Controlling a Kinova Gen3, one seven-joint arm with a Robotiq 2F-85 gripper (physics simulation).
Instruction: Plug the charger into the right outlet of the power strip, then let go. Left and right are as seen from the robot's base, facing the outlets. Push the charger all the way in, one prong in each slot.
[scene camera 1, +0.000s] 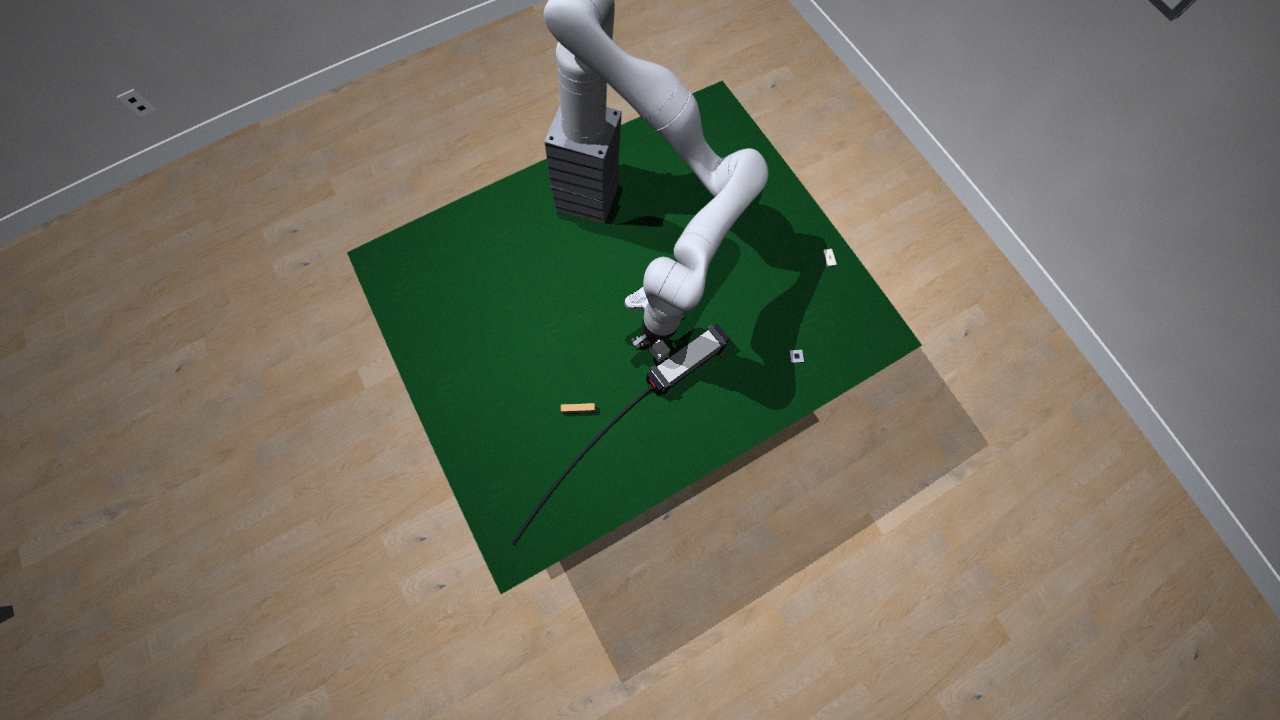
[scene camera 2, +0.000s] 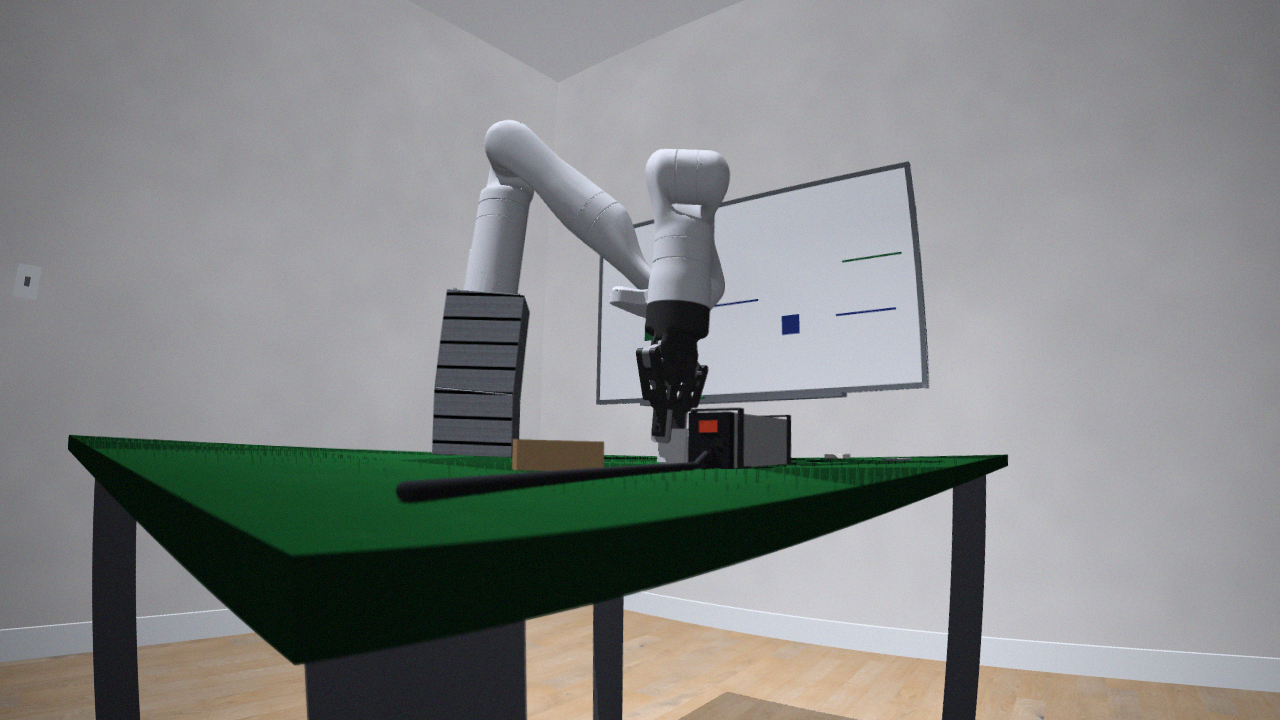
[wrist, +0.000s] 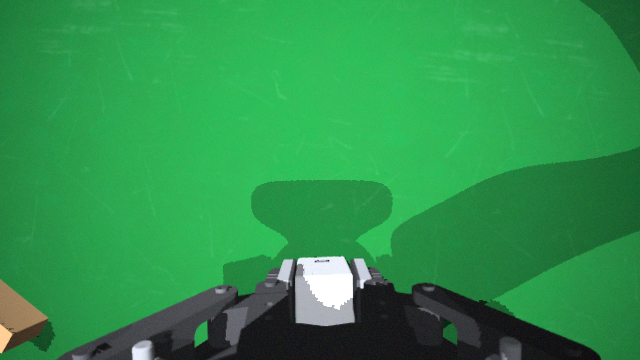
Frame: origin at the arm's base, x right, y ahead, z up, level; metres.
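Seen in the pictures: gripper, fingertip midpoint: (scene camera 1: 653, 341) (scene camera 2: 668, 443) (wrist: 323, 276); arm's base at its link origin: (scene camera 1: 583, 125) (scene camera 2: 490, 300).
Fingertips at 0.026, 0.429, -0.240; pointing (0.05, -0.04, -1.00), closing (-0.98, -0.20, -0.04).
Note:
Pixels of each thing's top centre, then the offset from my fingertips to it, as dx, dy, dz. "spot": a spot on its surface instead. Level surfaces: height alone.
- light grey charger at its top centre: (wrist: 323, 338) (scene camera 2: 688, 428) (scene camera 1: 660, 348) -0.005, +0.026, +0.017
- power strip at its top centre: (scene camera 2: 745, 412) (scene camera 1: 688, 355) -0.051, +0.072, +0.036
- black cable at a spot on its surface: (scene camera 2: 546, 480) spot: +0.348, +0.219, -0.023
- orange-tan block at its top centre: (scene camera 2: 558, 440) (scene camera 1: 577, 407) +0.219, +0.070, +0.000
- green table top at its surface level: dz -0.025
The light grey charger (scene camera 1: 660, 352) (scene camera 2: 674, 445) (wrist: 325, 295) is between the fingers of my gripper (scene camera 1: 656, 346) (scene camera 2: 668, 431) (wrist: 323, 276), which is shut on it and points down, low over the table. The power strip (scene camera 1: 690, 357) (scene camera 2: 764, 439) lies beside it, its outlet side facing the robot base. The charger is close against that side, near the strip's cable end, the right-hand part as seen from the base. No gap or prongs show between them; the prongs and slots are hidden, so the depth of insertion cannot be told. The strip does not show in the wrist view.
A black cable (scene camera 1: 572, 458) (scene camera 2: 546, 480) runs from the strip towards the table's front corner. An orange-tan block (scene camera 1: 578, 408) (scene camera 2: 558, 454) (wrist: 20, 312) lies on the green table top (scene camera 1: 447, 313). Two small pale plates (scene camera 1: 829, 257) (scene camera 1: 796, 356) lie beyond the strip's other end.

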